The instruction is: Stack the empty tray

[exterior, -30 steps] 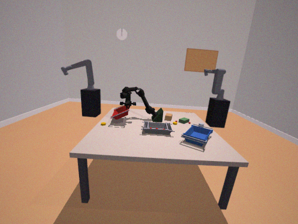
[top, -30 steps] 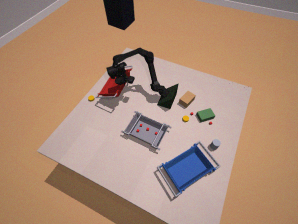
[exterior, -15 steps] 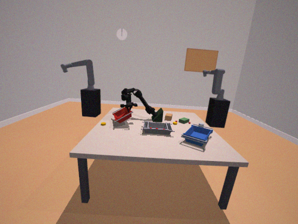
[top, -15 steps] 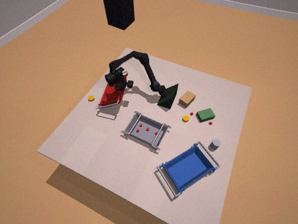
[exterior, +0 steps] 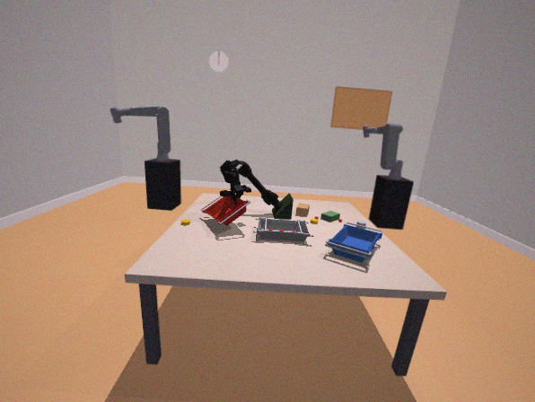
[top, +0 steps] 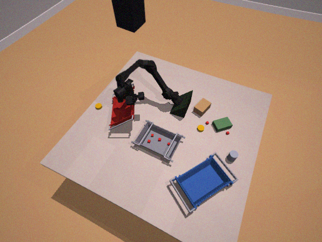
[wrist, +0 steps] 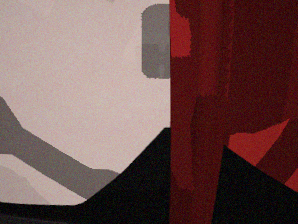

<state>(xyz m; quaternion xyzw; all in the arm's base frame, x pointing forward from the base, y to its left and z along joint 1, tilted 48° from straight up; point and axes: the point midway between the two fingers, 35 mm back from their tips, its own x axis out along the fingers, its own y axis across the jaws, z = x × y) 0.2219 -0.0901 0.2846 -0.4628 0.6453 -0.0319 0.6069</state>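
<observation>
My gripper tip is 50 mm short of the red tray and 70 mm to the left of it. The rest, counted from my gripper tip: grey cylinder (10 mm behind, 780 mm to the left, 80 mm below); green block (230 mm behind, 630 mm to the left, 100 mm below); tan box (300 mm behind, 440 mm to the left, 90 mm below).
</observation>
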